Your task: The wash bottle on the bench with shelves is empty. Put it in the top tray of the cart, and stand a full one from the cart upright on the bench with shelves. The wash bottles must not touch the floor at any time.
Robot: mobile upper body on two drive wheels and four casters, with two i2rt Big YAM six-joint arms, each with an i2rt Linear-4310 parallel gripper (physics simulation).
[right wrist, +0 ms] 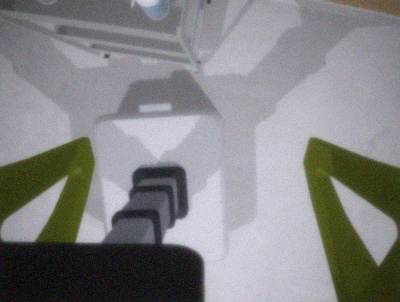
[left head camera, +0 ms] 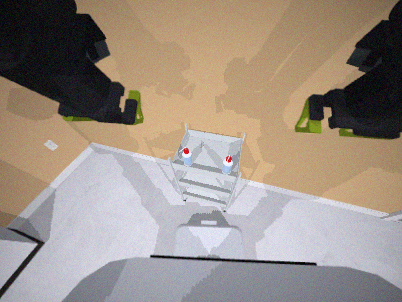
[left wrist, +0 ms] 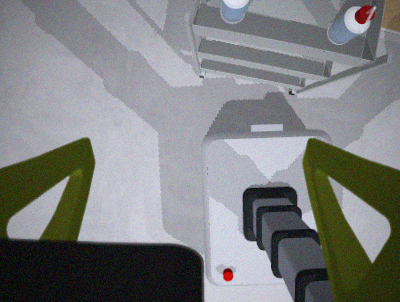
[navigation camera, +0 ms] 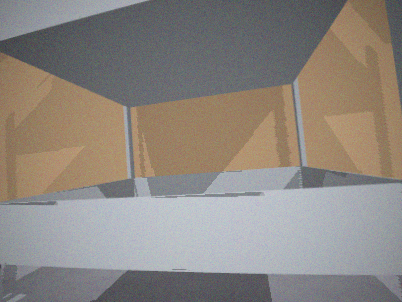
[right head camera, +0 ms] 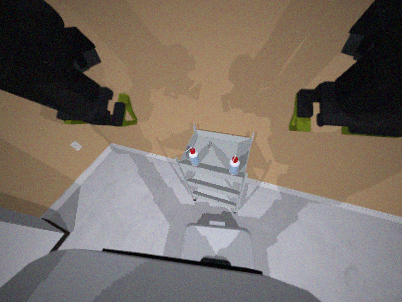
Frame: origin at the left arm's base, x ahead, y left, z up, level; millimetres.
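Seen in the pictures: left gripper, fingertip midpoint: [left head camera: 123, 119] [left wrist: 198, 150] [right head camera: 119, 121]; right gripper, fingertip midpoint: [right wrist: 199, 149] [left head camera: 317, 131] [right head camera: 315, 129].
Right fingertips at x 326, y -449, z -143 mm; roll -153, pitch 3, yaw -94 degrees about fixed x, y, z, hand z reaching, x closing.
Offsets run from my right fingertips to a thing's top centre.
A grey cart [left head camera: 215, 133] [right head camera: 223, 133] [left wrist: 280, 35] [navigation camera: 200, 230] stands ahead of the base. On its top tray a left wash bottle {303 mm ahead, 387 mm left, 430 mm down} [left head camera: 187, 158] [right head camera: 194, 158] [left wrist: 233, 11] and a right wash bottle {241 mm ahead, 120 mm left, 430 mm down} [left head camera: 228, 165] [right head camera: 234, 166] [left wrist: 345, 27] [right wrist: 156, 9] stand upright, white with light blue lower parts and red caps. My left gripper [left head camera: 103, 120] [right head camera: 100, 122] [left wrist: 198, 150] is open and empty, to the left of the cart in the head views. My right gripper [left head camera: 330, 132] [right head camera: 332, 129] [right wrist: 199, 149] is open and empty, to the right. The bench's wash bottle does not show.
My pale base [left head camera: 192, 237] [right head camera: 200, 240] [left wrist: 220, 225] [right wrist: 210, 200] is close in front of the cart. A pale surface with a dark edge [left head camera: 15, 260] [right head camera: 25, 240] lies at lower left; I cannot tell if it is the bench. A tan wall [left head camera: 210, 60] stands behind the cart.
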